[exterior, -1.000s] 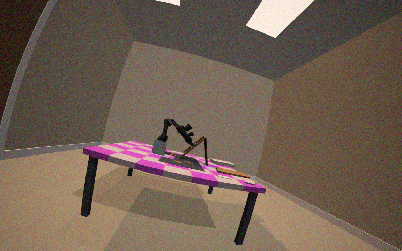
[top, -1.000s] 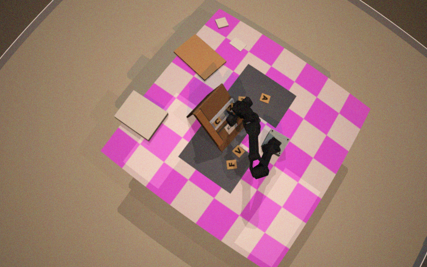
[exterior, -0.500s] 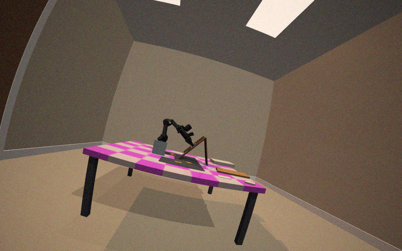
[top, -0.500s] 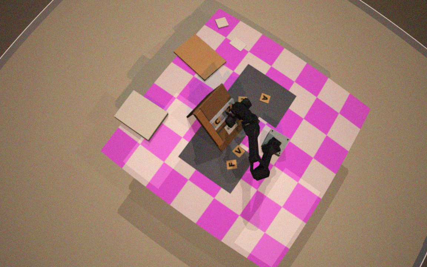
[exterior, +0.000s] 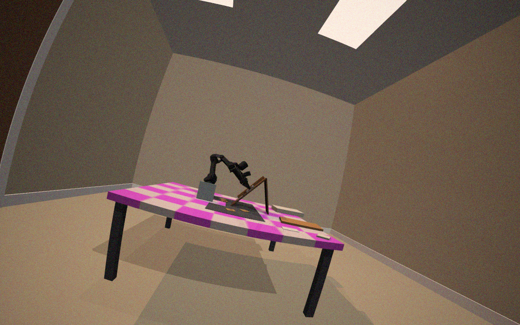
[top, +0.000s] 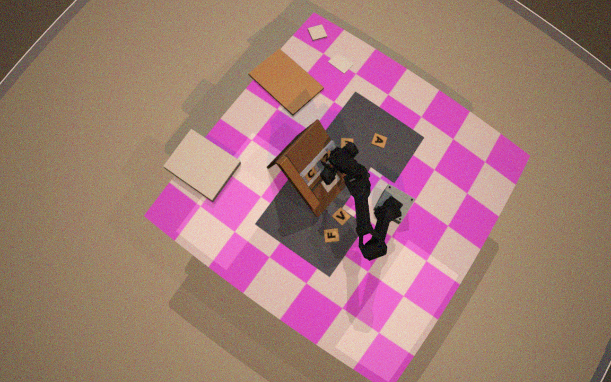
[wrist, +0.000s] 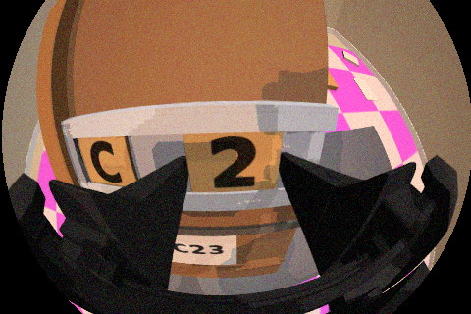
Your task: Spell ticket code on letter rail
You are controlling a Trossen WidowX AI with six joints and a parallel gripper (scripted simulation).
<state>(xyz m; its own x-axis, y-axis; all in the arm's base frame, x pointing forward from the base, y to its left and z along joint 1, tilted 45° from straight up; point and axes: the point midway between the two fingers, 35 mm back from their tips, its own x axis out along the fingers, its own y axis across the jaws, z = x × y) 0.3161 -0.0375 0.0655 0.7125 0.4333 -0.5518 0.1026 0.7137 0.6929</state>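
My gripper tip is 1 cm short of the c tile and 10 cm to the right of it. Also, from my gripper tip: 2 tile (right at my gripper tip); white ticket (6 cm behind, 4 cm to the left, 9 cm below); 3 tile (2 cm behind, 16 cm to the right, 16 cm below).
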